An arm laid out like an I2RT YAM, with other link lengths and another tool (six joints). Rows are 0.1 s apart.
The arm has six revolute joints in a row. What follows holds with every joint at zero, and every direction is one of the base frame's. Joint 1 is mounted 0.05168 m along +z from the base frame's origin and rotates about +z. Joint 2 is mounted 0.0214 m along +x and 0.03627 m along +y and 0.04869 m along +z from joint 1 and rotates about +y. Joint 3 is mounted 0.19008 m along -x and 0.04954 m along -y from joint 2 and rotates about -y. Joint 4 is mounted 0.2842 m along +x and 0.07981 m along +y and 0.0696 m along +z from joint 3 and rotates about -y. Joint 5 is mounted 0.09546 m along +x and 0.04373 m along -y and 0.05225 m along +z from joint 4 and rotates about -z. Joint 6 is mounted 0.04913 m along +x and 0.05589 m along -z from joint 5 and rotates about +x. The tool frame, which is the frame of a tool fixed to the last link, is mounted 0.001 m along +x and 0.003 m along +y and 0.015 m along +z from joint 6; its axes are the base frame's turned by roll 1.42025, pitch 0.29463 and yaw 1.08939 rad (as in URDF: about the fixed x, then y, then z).
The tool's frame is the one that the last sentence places.
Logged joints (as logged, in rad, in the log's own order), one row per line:
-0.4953, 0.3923, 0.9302, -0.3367, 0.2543, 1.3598
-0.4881, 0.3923, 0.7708, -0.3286, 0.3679, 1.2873
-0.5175, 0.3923, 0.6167, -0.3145, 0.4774, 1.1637
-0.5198, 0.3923, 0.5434, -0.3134, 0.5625, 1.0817
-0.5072, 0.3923, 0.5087, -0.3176, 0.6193, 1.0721
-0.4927, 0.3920, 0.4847, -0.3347, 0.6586, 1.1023
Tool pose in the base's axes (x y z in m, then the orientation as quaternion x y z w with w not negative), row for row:
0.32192, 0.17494, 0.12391, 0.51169, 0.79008, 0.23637, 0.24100
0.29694, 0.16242, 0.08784, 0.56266, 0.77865, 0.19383, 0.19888
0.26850, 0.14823, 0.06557, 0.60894, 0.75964, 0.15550, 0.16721
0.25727, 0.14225, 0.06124, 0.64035, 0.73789, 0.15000, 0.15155
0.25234, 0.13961, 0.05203, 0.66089, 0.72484, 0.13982, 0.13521
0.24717, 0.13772, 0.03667, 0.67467, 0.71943, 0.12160, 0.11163
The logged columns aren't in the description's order. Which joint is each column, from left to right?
Columns, left to right: joint 4, joint 1, joint 3, joint 5, joint 6, joint 2.
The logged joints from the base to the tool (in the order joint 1, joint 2, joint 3, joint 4, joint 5, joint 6), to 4 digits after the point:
0.3923, 1.3598, 0.9302, -0.4953, -0.3367, 0.2543
0.3923, 1.2873, 0.7708, -0.4881, -0.3286, 0.3679
0.3923, 1.1637, 0.6167, -0.5175, -0.3145, 0.4774
0.3923, 1.0817, 0.5434, -0.5198, -0.3134, 0.5625
0.3923, 1.0721, 0.5087, -0.5072, -0.3176, 0.6193
0.3920, 1.1023, 0.4847, -0.4927, -0.3347, 0.6586

